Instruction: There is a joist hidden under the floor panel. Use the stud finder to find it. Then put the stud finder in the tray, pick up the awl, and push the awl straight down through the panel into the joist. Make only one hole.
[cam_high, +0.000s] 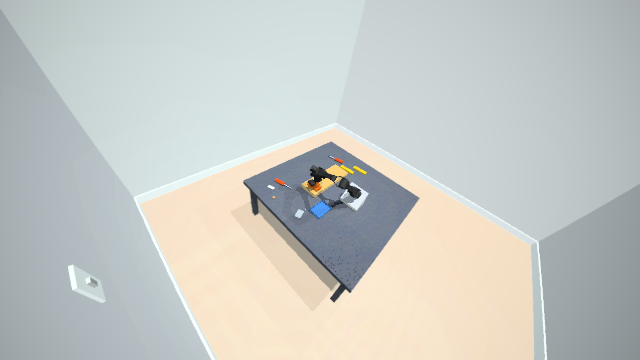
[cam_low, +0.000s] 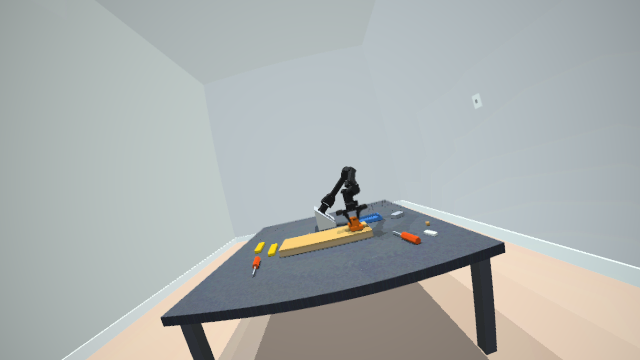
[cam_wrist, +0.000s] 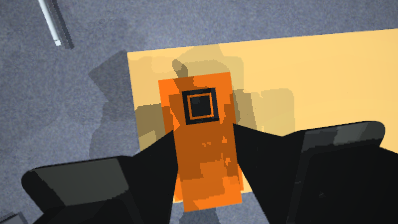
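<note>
The blue tray lies 220 mm behind my gripper tip, 130 mm to the left of it and 50 mm below it. Also, from my gripper tip: square indicator 30 mm above, 20 mm ahead; then grey block 320 mm to the left, 140 mm behind, 50 mm below; then orange stud finder 20 mm above, 10 mm ahead.
</note>
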